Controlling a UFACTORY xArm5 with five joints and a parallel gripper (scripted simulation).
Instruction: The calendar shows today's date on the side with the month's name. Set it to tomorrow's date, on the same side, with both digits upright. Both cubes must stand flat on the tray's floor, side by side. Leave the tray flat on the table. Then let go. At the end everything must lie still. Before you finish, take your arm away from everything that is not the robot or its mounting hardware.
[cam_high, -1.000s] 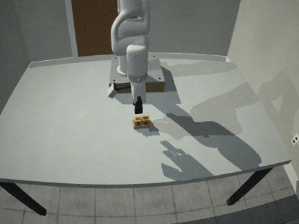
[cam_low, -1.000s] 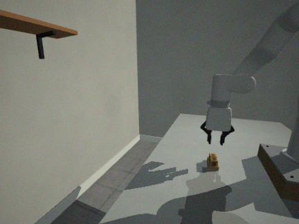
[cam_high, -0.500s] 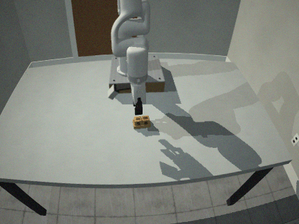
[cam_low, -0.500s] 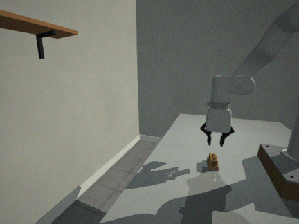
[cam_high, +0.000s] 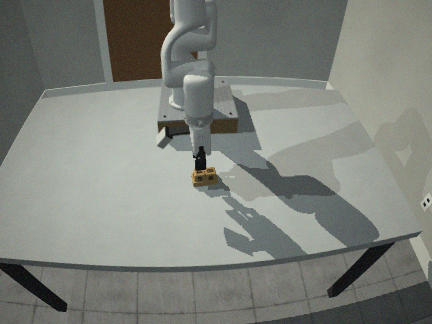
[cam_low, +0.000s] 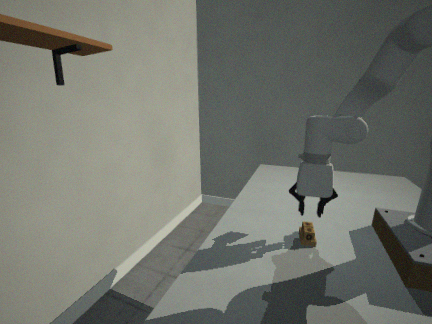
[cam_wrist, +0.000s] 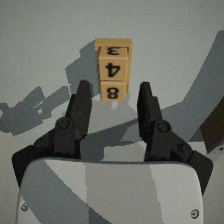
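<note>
Now: hand 2 cm to the right of the wooden calendar tray and 9 cm above it.
</note>
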